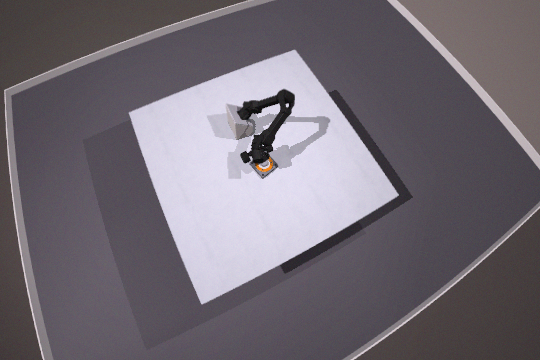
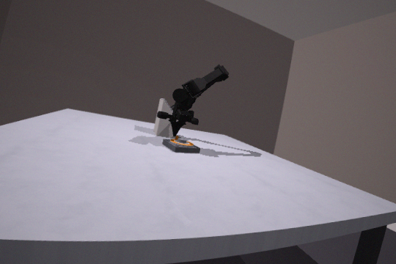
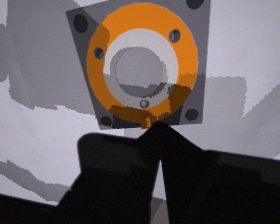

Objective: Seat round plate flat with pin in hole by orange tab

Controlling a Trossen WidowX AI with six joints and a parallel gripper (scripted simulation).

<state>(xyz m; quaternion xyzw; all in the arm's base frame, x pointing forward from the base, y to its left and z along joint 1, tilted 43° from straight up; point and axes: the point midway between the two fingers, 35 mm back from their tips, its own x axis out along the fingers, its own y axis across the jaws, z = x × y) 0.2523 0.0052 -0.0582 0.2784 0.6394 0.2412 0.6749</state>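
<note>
Now: gripper tip 3 cm short of the round plate, 2 cm to the right of it and 1 cm above it. Round my gripper tip: dark square base 5 cm ahead, 2 cm to the left, 2 cm below.
</note>
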